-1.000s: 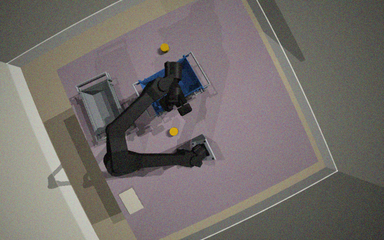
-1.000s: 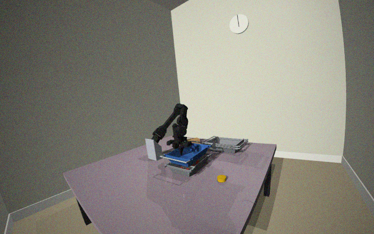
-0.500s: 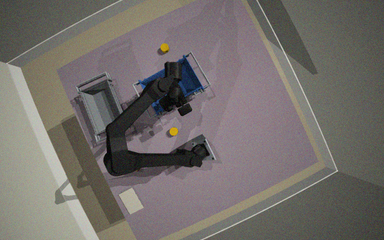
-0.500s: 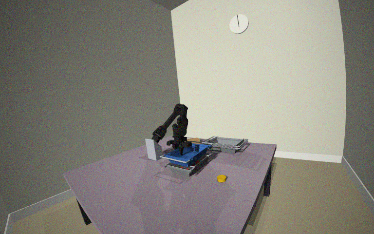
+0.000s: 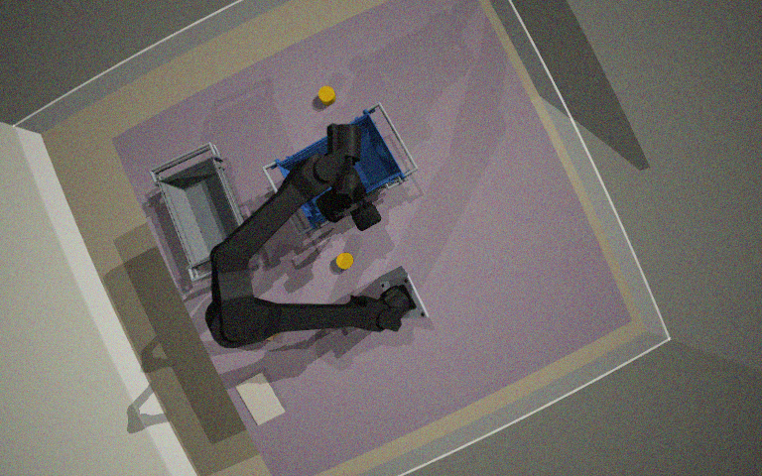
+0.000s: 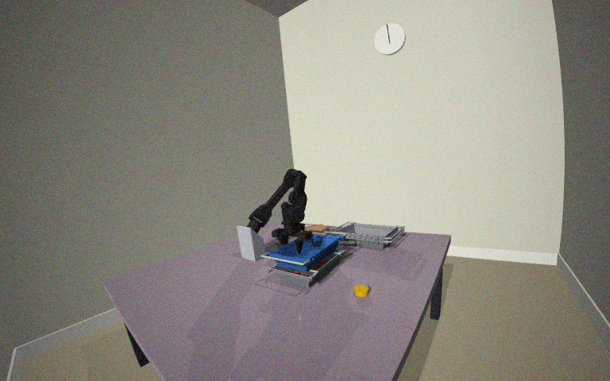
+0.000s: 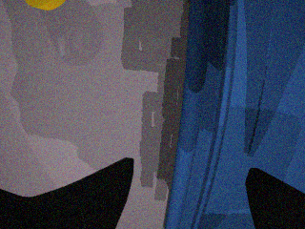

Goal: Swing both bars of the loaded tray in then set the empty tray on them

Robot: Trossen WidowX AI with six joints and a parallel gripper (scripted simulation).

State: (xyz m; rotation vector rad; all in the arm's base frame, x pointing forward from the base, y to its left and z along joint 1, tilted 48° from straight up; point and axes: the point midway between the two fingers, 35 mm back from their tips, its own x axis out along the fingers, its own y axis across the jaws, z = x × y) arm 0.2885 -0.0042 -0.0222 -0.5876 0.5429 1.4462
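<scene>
The blue tray is 80 mm ahead of my gripper tip and 30 mm above it. From my gripper tip the other things lie so: white pad 400 mm behind, 580 mm to the left, 80 mm below; cardboard box 170 mm behind, 440 mm to the left, 50 mm below.
</scene>
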